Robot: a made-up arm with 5 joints. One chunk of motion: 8 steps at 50 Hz.
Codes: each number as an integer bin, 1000 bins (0 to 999) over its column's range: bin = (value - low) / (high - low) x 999, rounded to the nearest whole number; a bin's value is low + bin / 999 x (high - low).
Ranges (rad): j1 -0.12..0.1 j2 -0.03..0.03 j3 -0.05..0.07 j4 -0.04..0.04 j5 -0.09..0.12
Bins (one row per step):
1: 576 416 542 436 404
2: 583 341 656 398 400
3: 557 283 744 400 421
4: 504 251 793 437 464
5: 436 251 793 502 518
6: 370 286 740 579 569
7: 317 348 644 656 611
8: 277 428 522 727 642
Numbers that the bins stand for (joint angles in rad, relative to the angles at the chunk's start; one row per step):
1: 0.0068 -0.0050 0.0151 -0.0051 -0.0051
2: 0.0084 -0.0095 0.0288 -0.0081 -0.0059
3: 0.0027 -0.0130 0.0394 -0.0080 -0.0015
4: -0.0090 -0.0149 0.0453 -0.0050 0.0075
5: -0.0240 -0.0149 0.0453 0.0002 0.0189
6: -0.0385 -0.0128 0.0389 0.0064 0.0296
7: -0.0502 -0.0091 0.0274 0.0125 0.0384
8: -0.0590 -0.0043 0.0127 0.0182 0.0450

